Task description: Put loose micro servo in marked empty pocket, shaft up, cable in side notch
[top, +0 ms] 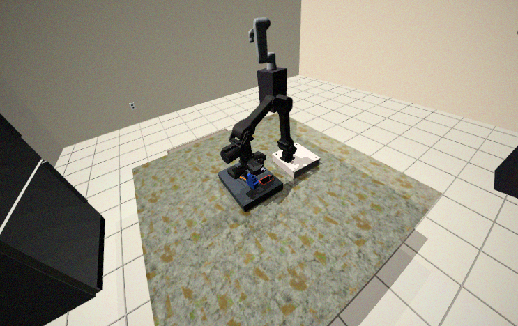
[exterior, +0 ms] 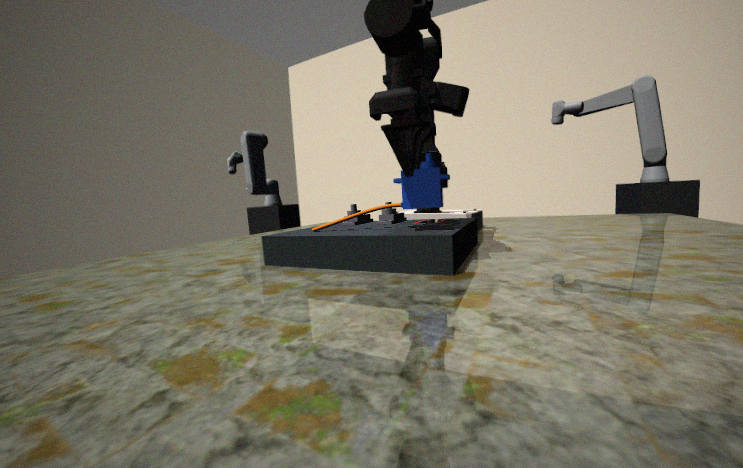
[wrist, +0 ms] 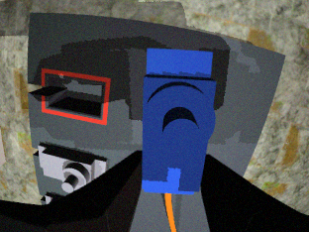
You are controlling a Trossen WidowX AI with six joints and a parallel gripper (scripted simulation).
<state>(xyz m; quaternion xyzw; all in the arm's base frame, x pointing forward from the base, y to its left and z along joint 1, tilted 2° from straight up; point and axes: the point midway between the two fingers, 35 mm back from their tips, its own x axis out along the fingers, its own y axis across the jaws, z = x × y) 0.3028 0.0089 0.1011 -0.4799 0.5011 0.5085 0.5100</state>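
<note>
The deck is 100 mm below my gripper tip and 80 mm to the right of it.
</note>
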